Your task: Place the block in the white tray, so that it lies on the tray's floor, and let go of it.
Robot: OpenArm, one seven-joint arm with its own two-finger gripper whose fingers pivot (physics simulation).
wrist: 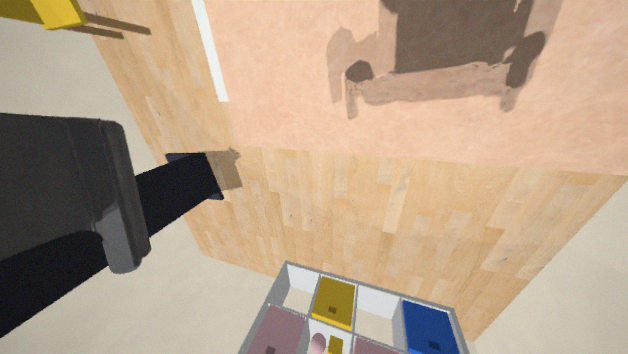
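Note:
The block that the task names cannot be picked out in this view. A white strip (212, 52) lies along the left edge of the pink mat; I cannot tell whether it is part of the white tray. No other part of a white tray shows on the mat. A dark rounded part with a grey tip fills the left side, close to the camera. My gripper's shadow falls on the mat at the upper right, with two prongs standing wide apart, so the gripper is open. No block shows between its fingers.
A grey-walled organiser (354, 310) with yellow, blue and mauve pieces stands at the bottom, beyond the wooden table's edge. A black beam (172, 192) reaches the table's left edge. A yellow object (62, 12) is at the upper left. The pink mat (280, 75) covers the upper part.

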